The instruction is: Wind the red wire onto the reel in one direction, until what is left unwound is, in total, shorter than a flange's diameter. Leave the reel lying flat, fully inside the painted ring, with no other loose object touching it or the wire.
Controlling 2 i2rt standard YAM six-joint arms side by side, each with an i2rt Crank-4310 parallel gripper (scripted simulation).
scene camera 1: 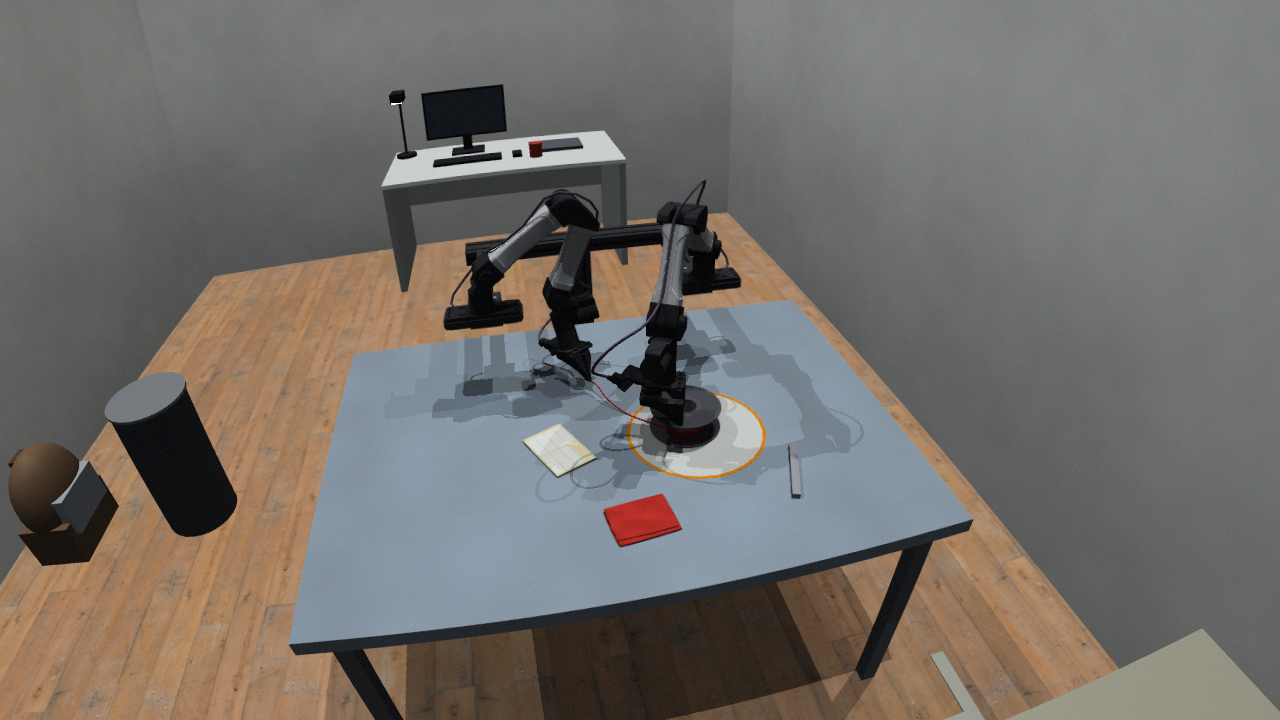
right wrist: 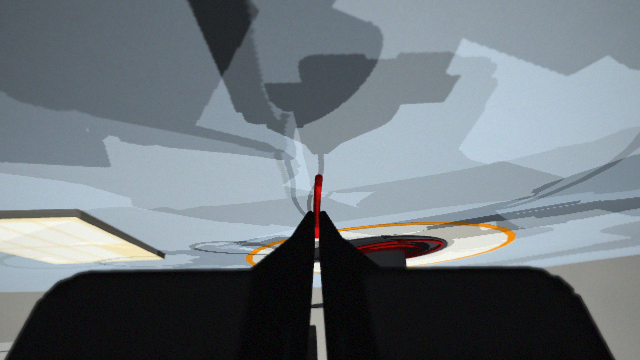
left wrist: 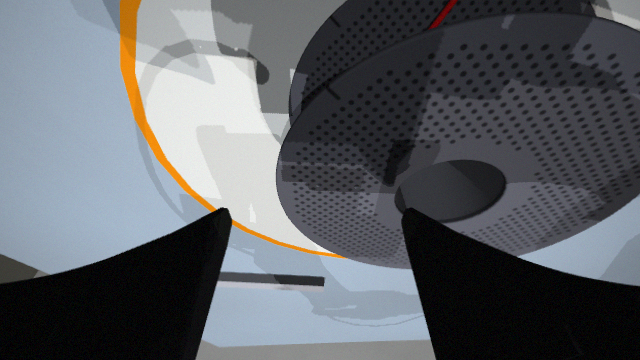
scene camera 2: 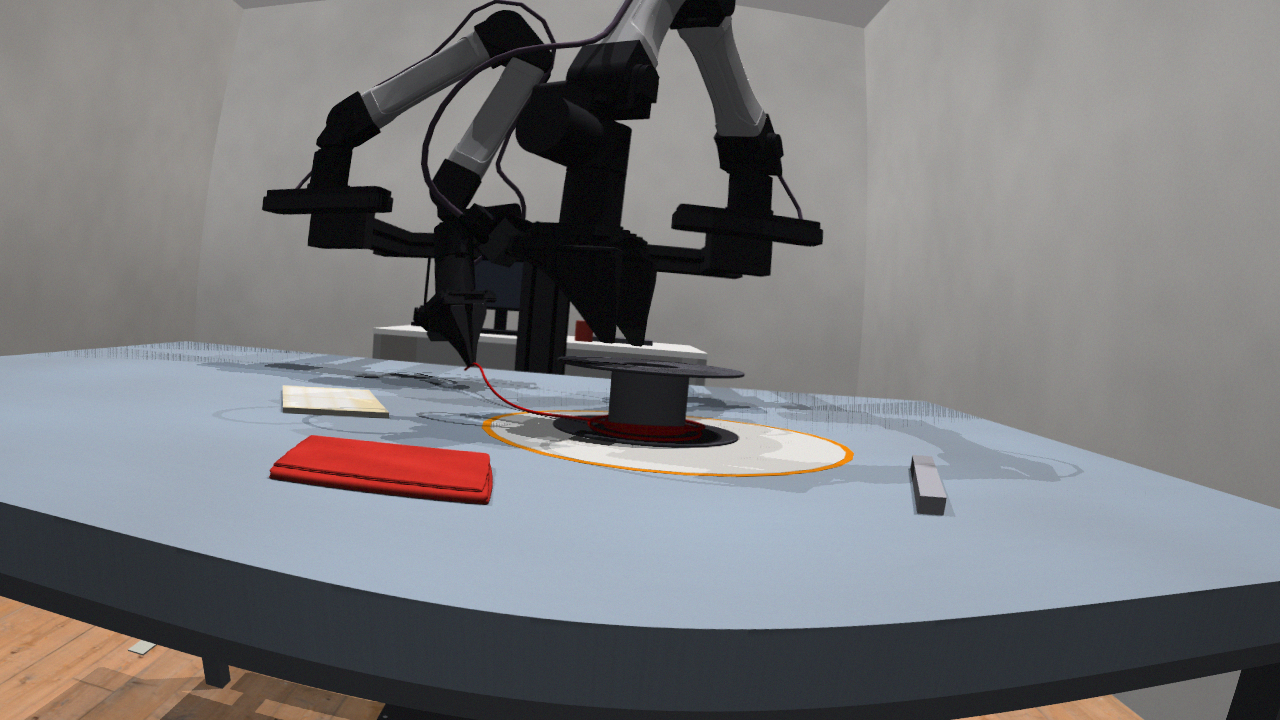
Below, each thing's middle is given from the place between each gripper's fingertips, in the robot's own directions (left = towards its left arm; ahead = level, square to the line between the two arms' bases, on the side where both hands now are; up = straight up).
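Counted from my left hand (scene camera 2: 622, 344), the cream gridded tile (scene camera 2: 299, 400) is 290 mm to the right, 90 mm below and 60 mm behind. The grey bar (scene camera 2: 930, 497) is 190 mm ahead of my left hand, 230 mm to the left of it and 90 mm below it, while the orange painted ring (scene camera 2: 485, 425) is 30 mm behind my left hand, 60 mm to the left of it and 90 mm below it. My left hand is 60 mm above the dark reel (scene camera 2: 643, 395), 60 mm past it and 40 mm to the right of it.
From my right hand (scene camera 2: 471, 366), I find the cream gridded tile 130 mm to the right, 230 mm ahead and 40 mm below. The grey bar is 480 mm ahead of my right hand, 390 mm to the left of it and 30 mm below it. The orange painted ring is 220 mm to the left of my right hand, 260 mm ahead of it and 40 mm below it, and the dark reel is 200 mm to the left of my right hand, 230 mm ahead of it and 10 mm below it.
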